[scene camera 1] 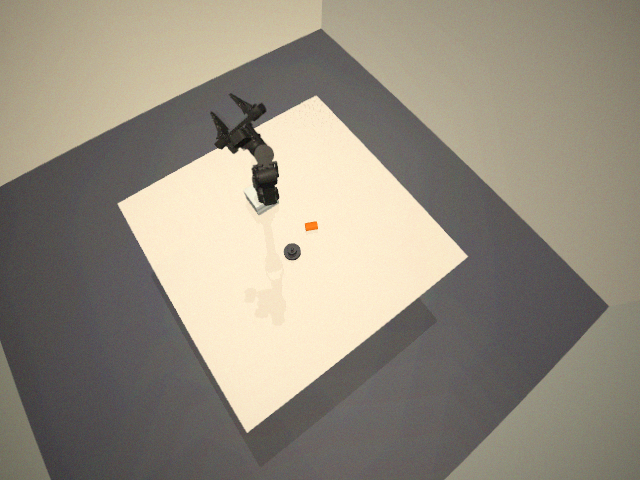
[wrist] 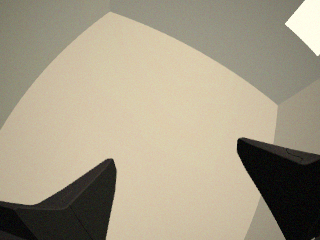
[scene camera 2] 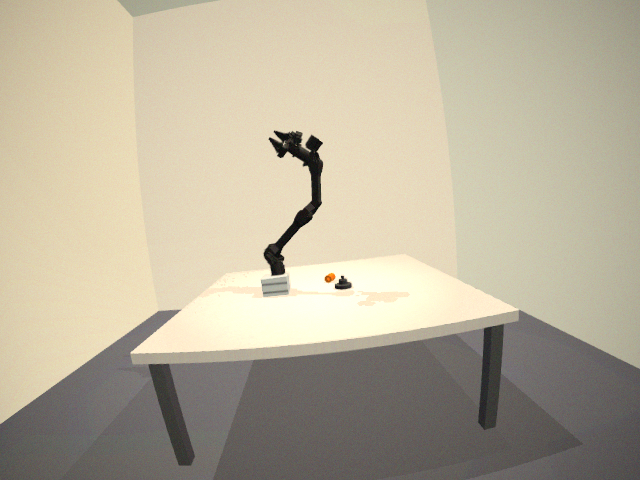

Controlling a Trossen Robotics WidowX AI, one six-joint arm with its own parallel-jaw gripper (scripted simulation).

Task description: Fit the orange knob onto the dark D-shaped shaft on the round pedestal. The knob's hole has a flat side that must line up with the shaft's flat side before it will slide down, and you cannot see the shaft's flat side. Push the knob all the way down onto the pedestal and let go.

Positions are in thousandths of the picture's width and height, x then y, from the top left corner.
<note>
My gripper (scene camera 1: 345, 214) is open, with nothing in its grasp.
My gripper also shows in the wrist view (wrist: 555, 652).
</note>
